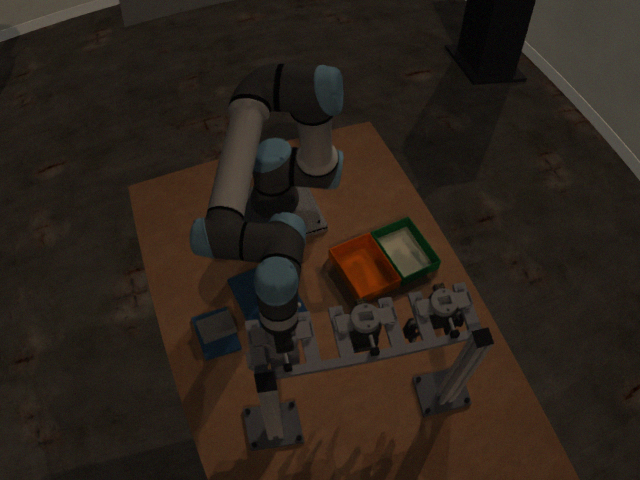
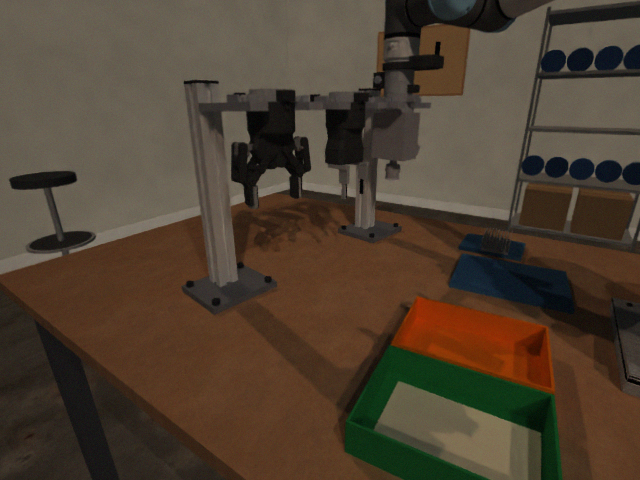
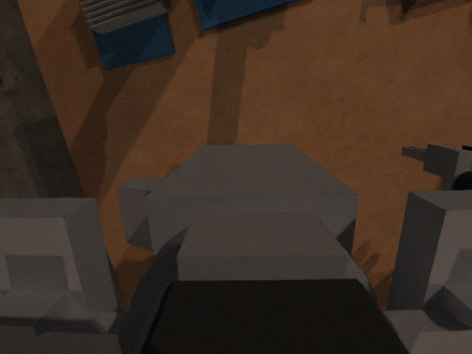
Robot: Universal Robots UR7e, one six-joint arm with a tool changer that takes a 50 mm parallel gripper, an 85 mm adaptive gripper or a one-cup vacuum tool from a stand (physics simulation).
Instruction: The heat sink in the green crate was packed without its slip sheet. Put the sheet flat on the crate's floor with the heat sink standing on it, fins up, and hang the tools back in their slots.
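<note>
My arm carries the vacuum tool, whose grey body sits in the end slot of the tool stand. Its cup points down with nothing on it, high above the table. The heat sink stands fins up on the small blue pad. The pale slip sheet lies flat on the floor of the green crate. The parallel gripper and the adaptive gripper hang in the other slots.
The orange crate adjoins the green crate. A larger blue pad lies between the small pad and the orange crate. The stand's posts rise from bolted base plates.
</note>
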